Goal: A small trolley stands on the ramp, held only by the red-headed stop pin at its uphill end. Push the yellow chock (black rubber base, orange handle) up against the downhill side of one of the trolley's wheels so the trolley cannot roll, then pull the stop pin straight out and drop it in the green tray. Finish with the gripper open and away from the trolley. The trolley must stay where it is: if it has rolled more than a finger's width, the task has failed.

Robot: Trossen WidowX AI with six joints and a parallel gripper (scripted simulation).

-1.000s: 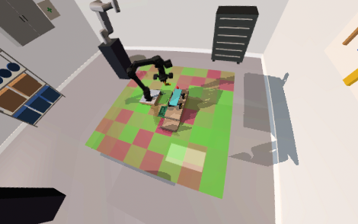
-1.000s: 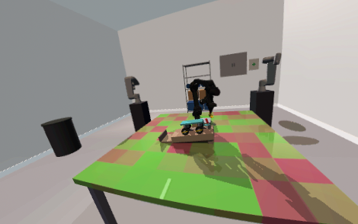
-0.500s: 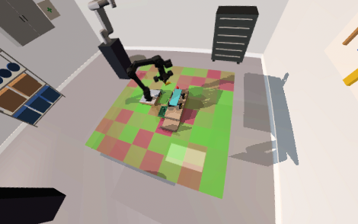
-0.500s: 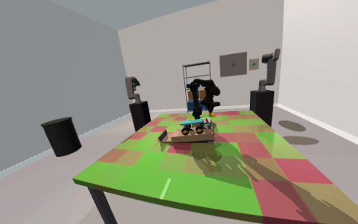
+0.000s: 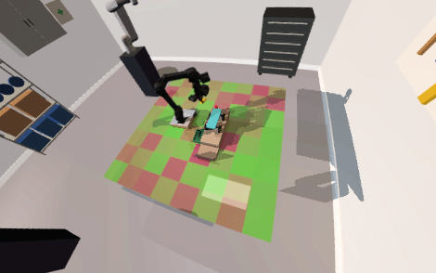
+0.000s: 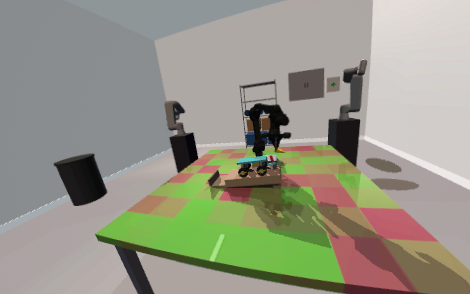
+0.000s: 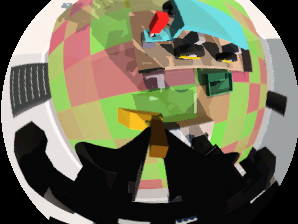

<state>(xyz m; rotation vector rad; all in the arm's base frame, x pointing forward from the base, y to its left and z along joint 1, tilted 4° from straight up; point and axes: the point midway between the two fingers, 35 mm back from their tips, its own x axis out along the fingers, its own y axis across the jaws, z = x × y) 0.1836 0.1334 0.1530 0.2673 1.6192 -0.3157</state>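
Right now the trolley is 15 cm ahead of my gripper tip, 15 cm to the right of it and 6 cm below it. Also, from my gripper tip: red-headed stop pin: 14 cm ahead, 3 cm to the right, 4 cm below; ramp: 15 cm ahead, 15 cm to the right, 13 cm below; yellow chock: 1 cm ahead, 2 cm to the left, 1 cm below.
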